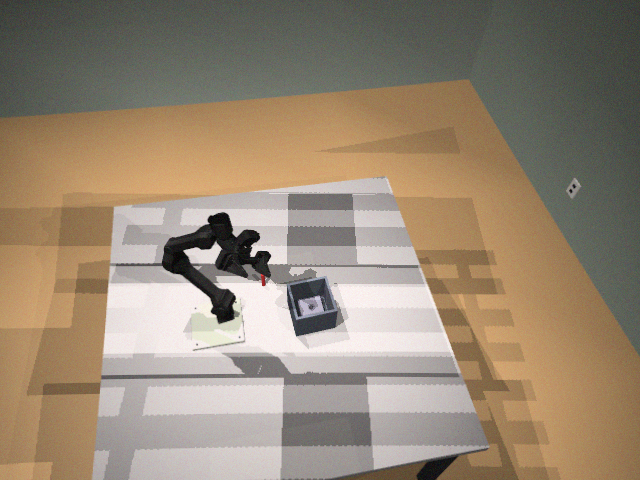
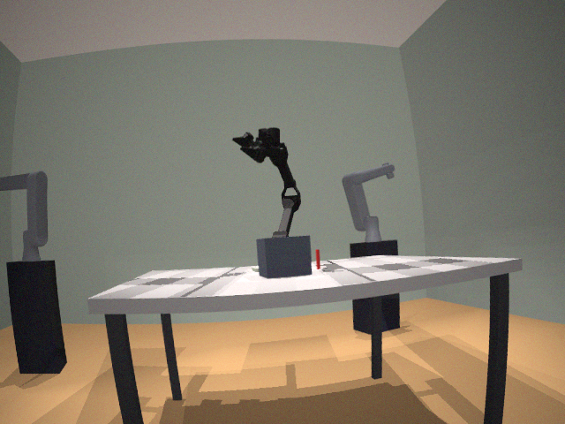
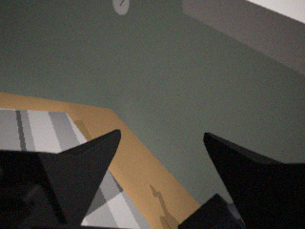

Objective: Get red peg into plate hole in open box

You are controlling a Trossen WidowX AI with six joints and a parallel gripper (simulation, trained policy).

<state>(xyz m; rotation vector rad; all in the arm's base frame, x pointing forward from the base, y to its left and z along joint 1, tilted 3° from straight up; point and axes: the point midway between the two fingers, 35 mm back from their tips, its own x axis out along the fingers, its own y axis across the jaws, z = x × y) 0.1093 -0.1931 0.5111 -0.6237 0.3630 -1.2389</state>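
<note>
Now: gripper tip 70 mm short of the red peg, 290 mm to the right of it and 490 mm above it. Also, from my gripper tip: plate: 210 mm ahead, 100 mm to the left, 490 mm below.
</note>
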